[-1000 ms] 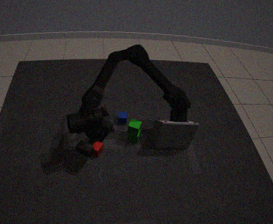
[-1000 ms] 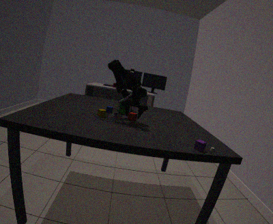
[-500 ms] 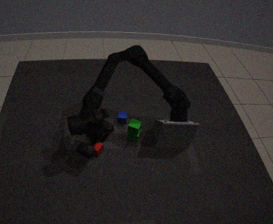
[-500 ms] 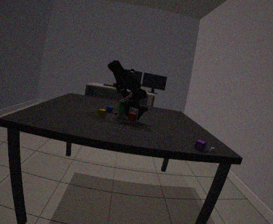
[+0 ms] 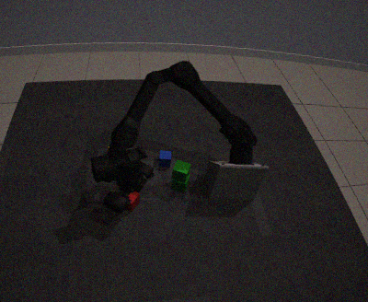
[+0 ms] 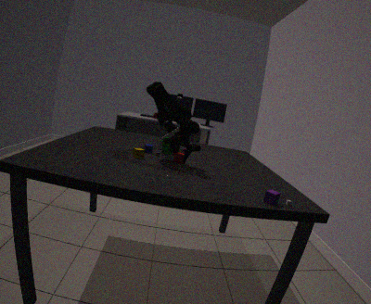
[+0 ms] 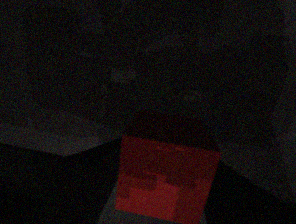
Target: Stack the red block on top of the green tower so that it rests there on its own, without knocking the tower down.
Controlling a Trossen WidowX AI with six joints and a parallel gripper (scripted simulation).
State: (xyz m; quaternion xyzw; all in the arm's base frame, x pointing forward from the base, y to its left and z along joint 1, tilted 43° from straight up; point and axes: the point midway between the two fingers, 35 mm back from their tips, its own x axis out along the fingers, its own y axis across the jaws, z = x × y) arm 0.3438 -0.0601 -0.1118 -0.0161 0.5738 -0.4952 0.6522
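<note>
My gripper tip is now 160 mm to the left of the blue cube, 140 mm past it and 10 mm below it. Round my gripper tip: yellow cube 210 mm to the right, 20 mm ahead, 10 mm above; then small grey piece 110 mm to the right, 90 mm behind; then red block 10 mm above.
</note>
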